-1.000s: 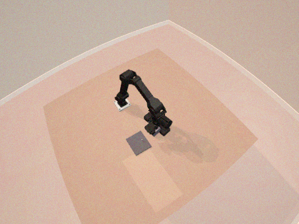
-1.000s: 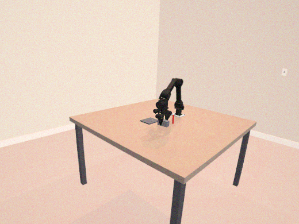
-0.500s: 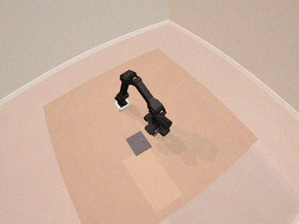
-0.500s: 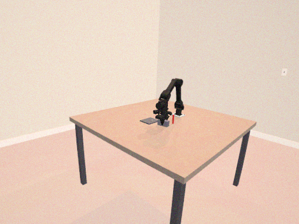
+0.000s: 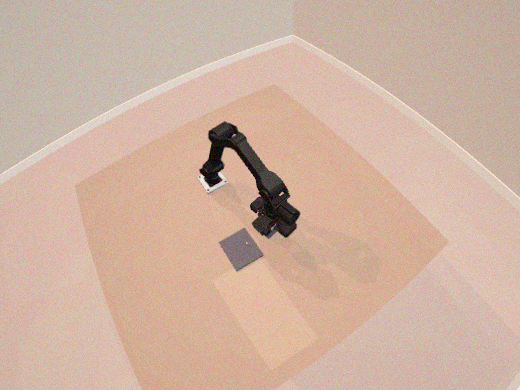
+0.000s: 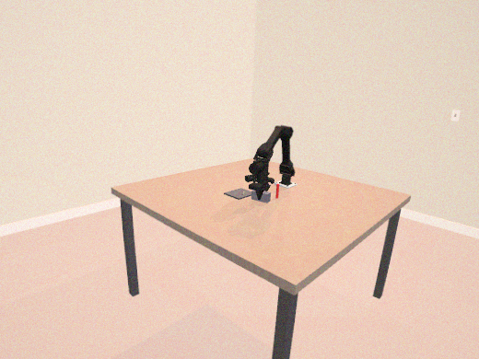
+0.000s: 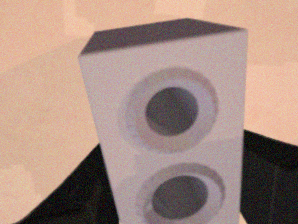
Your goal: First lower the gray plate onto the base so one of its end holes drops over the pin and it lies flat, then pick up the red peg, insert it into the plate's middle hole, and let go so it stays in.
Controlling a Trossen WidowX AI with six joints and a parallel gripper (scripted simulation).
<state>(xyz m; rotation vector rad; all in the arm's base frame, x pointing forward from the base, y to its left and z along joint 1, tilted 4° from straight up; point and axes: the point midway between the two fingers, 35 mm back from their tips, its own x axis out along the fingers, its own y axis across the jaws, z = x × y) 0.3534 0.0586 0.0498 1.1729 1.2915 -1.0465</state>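
Now: gripper tip 14 cm to the left of the gray base, 1 cm past it and 1 cm above it. From my gripper tip the other things lie so: red peg: 11 cm behind, 3 cm to the left, 3 cm above; then gray plate: 3 cm above.
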